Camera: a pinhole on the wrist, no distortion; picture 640 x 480 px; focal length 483.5 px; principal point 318.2 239.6 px. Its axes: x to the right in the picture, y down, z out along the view. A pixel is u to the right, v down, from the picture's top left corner.
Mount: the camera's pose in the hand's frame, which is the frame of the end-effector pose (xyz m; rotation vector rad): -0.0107 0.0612 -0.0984 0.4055 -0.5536 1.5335
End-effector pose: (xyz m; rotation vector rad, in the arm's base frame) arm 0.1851 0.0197 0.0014 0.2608 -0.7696 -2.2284
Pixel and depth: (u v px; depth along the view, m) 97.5 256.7 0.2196
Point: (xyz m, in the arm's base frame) 0.1116 0.1317 -0.0703
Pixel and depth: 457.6 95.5 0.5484
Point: -0.1418 0.2193 0.2934
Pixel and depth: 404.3 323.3 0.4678
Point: 0.0666 0.3340 0.1699
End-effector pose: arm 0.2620 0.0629 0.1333 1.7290 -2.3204 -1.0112
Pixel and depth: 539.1 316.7 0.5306
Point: 0.1528 0.3998 -0.2056
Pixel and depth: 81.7 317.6 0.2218
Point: 0.4042 0.1005 0.0552
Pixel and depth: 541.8 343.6 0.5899
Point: 0.1509 0.4692 -0.2433
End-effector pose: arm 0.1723 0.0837 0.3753 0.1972 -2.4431 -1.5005
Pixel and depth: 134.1 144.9 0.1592
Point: 0.1612 0.0444 0.3057
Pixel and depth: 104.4 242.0 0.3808
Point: 0.1664 0.0572 0.0574
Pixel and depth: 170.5 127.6 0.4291
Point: 0.0548 0.0939 0.0436
